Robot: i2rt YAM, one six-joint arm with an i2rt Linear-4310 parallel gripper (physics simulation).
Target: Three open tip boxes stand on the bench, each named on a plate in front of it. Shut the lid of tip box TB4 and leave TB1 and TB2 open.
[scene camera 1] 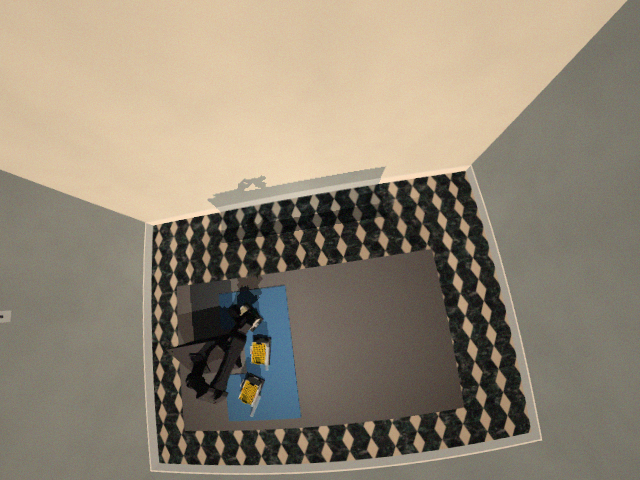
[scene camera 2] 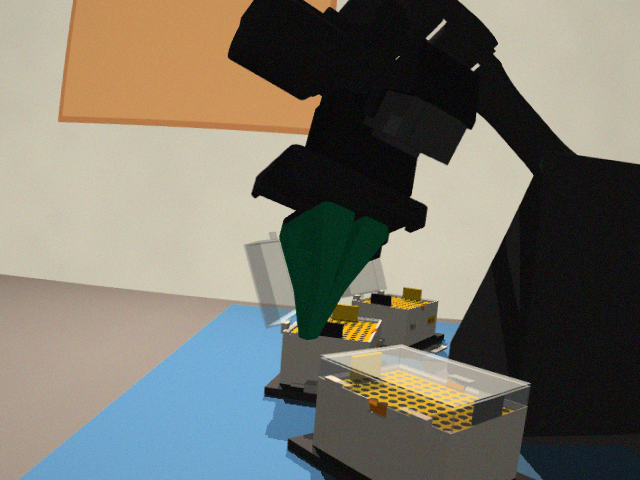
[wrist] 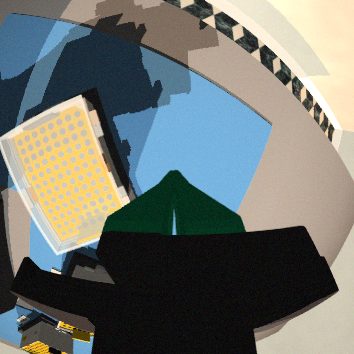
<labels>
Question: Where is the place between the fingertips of the gripper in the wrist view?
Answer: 173, 177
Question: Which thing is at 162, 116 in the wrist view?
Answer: A blue mat.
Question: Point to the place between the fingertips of the gripper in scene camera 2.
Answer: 307, 338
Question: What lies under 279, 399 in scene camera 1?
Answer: A blue mat.
</labels>
